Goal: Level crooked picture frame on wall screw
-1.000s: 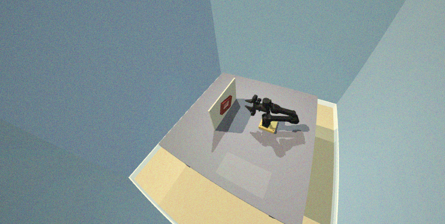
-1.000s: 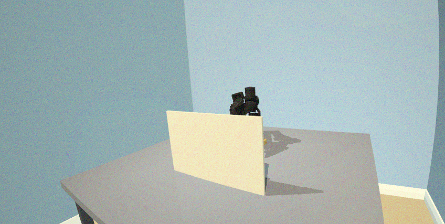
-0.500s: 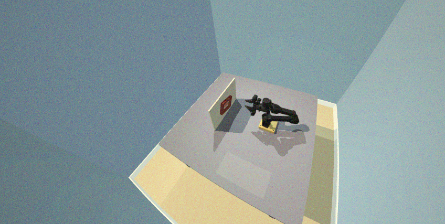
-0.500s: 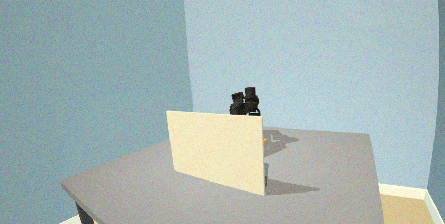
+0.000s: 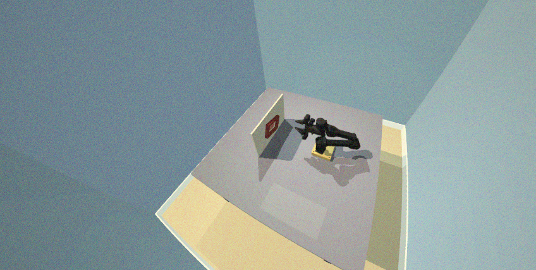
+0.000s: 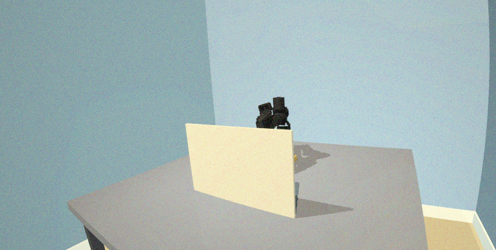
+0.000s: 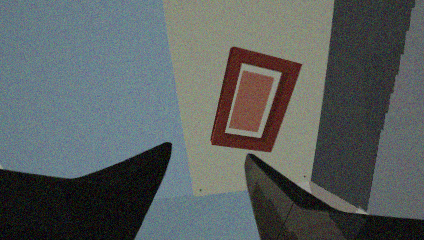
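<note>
My gripper tip is now 190 mm short of the dark red picture frame, 40 mm to the right of it and 90 mm above it. The rest, counted from my gripper tip: cream wall panel (200 mm ahead, 30 mm to the left, 100 mm below).
</note>
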